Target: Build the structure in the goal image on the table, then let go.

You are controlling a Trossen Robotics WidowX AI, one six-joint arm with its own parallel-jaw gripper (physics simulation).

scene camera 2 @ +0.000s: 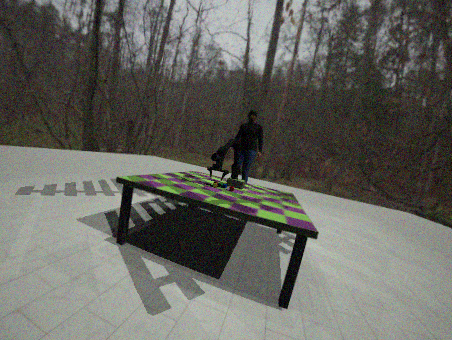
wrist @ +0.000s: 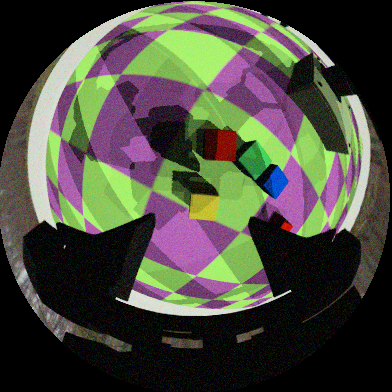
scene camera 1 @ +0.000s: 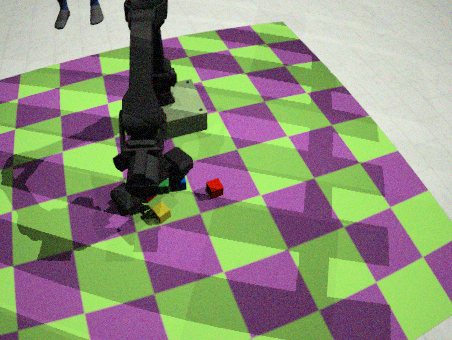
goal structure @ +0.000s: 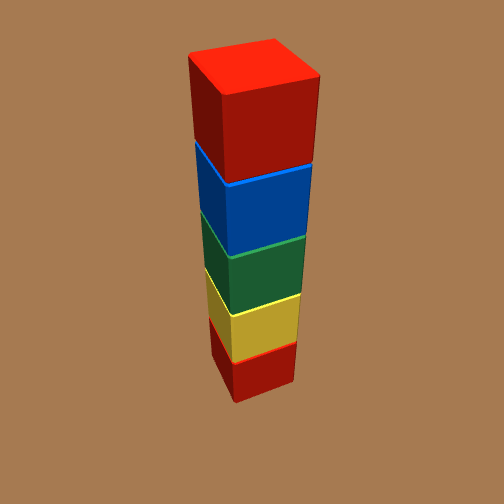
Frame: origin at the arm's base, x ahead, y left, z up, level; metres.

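Seen in the pictures: gripper, between the fingertips: (scene camera 2: 215, 179) (wrist: 203, 220) (scene camera 1: 157, 201); arm's base, origin of its link: (scene camera 2: 234, 178) (scene camera 1: 161, 98).
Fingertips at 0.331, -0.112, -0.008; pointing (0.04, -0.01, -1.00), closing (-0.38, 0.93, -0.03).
Offsets run from my fingertips to a thing's top centre, as dx, dy, dz.
A red cube @[-0.068, -0.012, -0.031] (scene camera 1: 151, 198) (wrist: 226, 145) lies on the checkered table, mostly hidden by the arm in scene camera 1. A green block @[-0.074, +0.030, -0.031] (scene camera 1: 164, 183) (wrist: 255, 159) and a blue block @[-0.067, +0.073, -0.031] (scene camera 1: 183, 184) (wrist: 276, 181) sit close together beside it; whether they touch is unclear. A yellow block @[+0.002, +0.002, -0.031] (scene camera 1: 161, 212) (wrist: 204, 207) stands apart from them. Another red cube @[-0.014, +0.149, -0.031] (scene camera 1: 214, 188) (scene camera 2: 231, 188) (wrist: 286, 226) stands apart, beyond the blue block. My gripper (scene camera 1: 157, 192) (scene camera 2: 218, 176) (wrist: 203, 220) is open and empty above the table near the blocks.
A grey box-shaped base (scene camera 1: 187, 102) (wrist: 325, 110) stands behind the blocks, by the arm. The table's edge (scene camera 2: 215, 201) shows in scene camera 2. A person (scene camera 2: 249, 140) stands behind the table. Shadows fall across the checkered top.
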